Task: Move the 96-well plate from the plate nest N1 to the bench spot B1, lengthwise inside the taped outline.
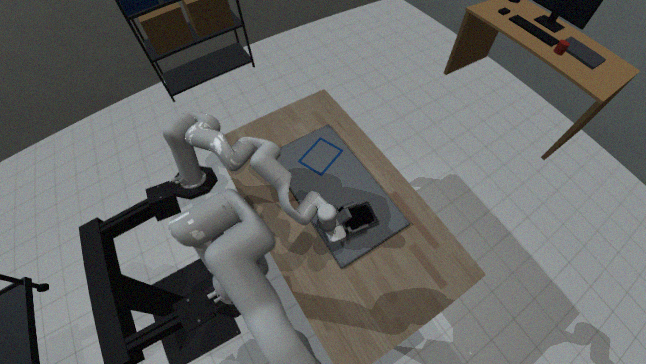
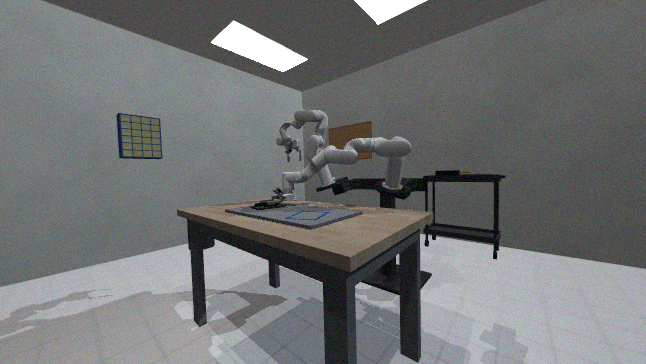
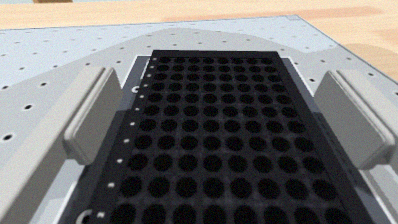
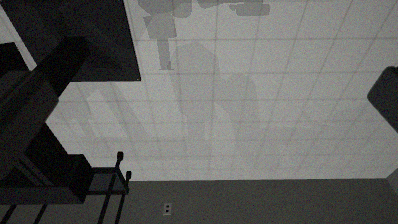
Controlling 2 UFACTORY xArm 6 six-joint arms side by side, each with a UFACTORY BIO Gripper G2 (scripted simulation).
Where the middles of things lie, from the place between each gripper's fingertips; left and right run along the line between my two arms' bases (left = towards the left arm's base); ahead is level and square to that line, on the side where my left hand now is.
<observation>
I see my left gripper 1 cm above the black 96-well plate (image 3: pixel 195 110).
I see the black 96-well plate 580 mm ahead of my right hand, 450 mm to the left of it and 320 mm below it.
</observation>
